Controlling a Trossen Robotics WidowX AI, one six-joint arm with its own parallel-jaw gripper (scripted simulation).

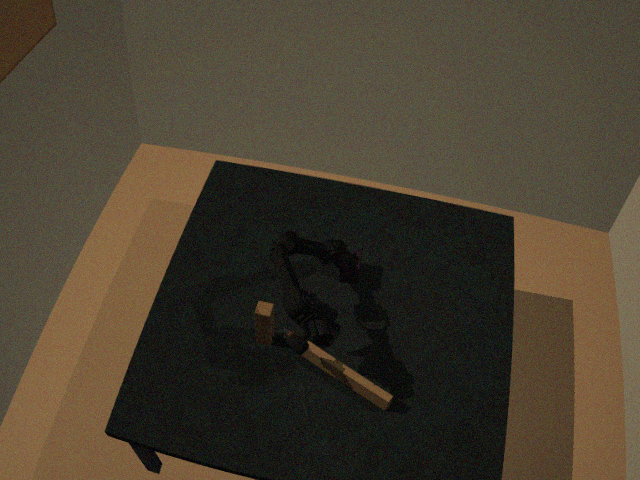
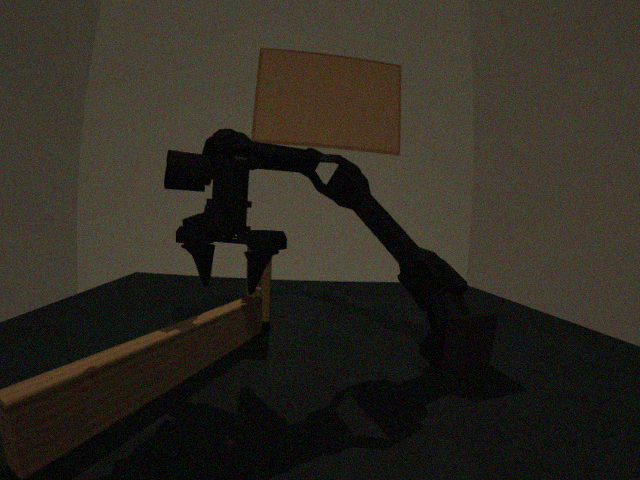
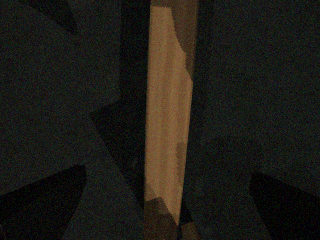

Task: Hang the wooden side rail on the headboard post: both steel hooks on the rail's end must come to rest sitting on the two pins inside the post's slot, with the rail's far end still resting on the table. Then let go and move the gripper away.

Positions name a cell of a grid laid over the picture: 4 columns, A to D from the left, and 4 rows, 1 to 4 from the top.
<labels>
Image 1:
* wooden side rail: C4
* headboard post: B3
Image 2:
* gripper: B3
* wooden side rail: A4
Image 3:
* gripper: C3
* wooden side rail: C1
</labels>
